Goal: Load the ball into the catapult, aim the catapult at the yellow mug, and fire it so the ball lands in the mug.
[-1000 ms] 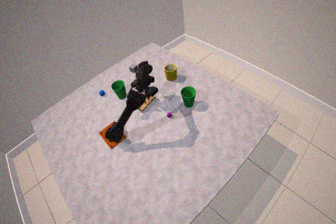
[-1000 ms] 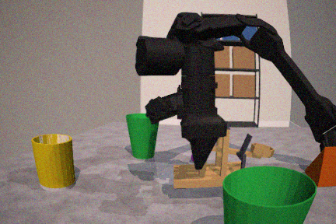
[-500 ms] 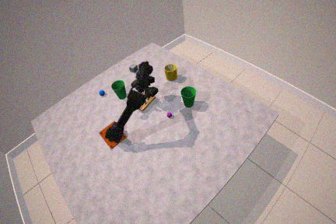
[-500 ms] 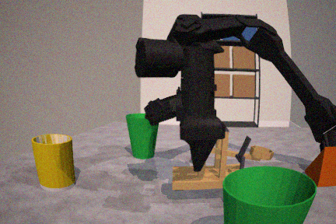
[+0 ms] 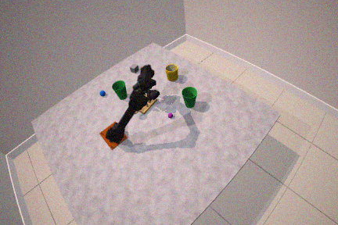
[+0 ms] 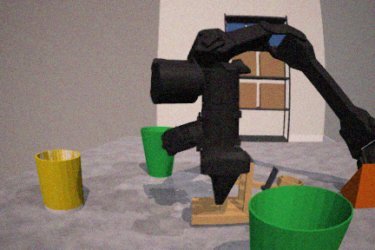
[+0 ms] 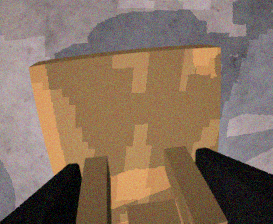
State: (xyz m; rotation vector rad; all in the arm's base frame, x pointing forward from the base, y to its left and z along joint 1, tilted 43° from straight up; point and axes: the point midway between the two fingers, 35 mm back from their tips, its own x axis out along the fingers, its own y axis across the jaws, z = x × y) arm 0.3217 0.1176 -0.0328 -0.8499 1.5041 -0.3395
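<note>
The catapult upright frame is 40 mm behind my gripper tip, 10 mm to the right of it and 50 mm above it. The rest, counted from my gripper tip: wooden catapult (60 mm behind, 10 mm to the right, 20 mm above); purple ball (40 mm ahead, 190 mm to the right, 20 mm below); yellow mug (270 mm ahead, 90 mm to the left, 10 mm below).
</note>
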